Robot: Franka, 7 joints.
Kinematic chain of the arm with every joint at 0, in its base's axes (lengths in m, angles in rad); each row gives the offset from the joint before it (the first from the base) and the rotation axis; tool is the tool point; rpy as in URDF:
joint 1: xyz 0 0 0.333 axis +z
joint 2: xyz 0 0 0 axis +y
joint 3: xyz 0 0 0.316 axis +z
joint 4: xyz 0.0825 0 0 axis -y
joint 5: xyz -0.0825 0 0.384 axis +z
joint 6: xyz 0 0 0 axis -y
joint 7: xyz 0.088 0 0 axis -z
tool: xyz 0 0 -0.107 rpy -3.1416 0 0
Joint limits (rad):
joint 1: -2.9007..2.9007
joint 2: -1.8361..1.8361
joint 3: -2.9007..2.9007
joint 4: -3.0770..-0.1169
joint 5: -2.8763..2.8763
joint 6: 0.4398..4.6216
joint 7: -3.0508..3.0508
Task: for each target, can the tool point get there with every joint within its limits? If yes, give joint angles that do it. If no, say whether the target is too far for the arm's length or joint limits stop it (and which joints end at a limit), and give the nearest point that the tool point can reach.
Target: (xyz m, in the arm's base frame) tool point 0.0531 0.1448 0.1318
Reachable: yes | joints 0.5039 0.4406 0.3585 -2.8015 0.2516 1.5221 1.8655
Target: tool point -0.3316 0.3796 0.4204
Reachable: yes | joints 1.3629 0.2738 0.9703 -1.8126 0.0485 1.1872 -1.6211
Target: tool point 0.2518 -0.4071 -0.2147
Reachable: yes | joints -1.3366 1.5255 0.3108 -1.4411 2.4341 2.7972 -1.5865
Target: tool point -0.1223 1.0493 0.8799
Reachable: no: too far | nearest point -0.0882 0.7567 0.7274 | short by 0.332 m
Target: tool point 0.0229 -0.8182 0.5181
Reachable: yes | joints -1.0792 1.1658 -1.3385 -0.8855 -0.4771 2.9606 -2.3794
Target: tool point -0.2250 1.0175 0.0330
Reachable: no: too far | nearest point -0.1780 0.8050 0.0957 | short by 0.227 m
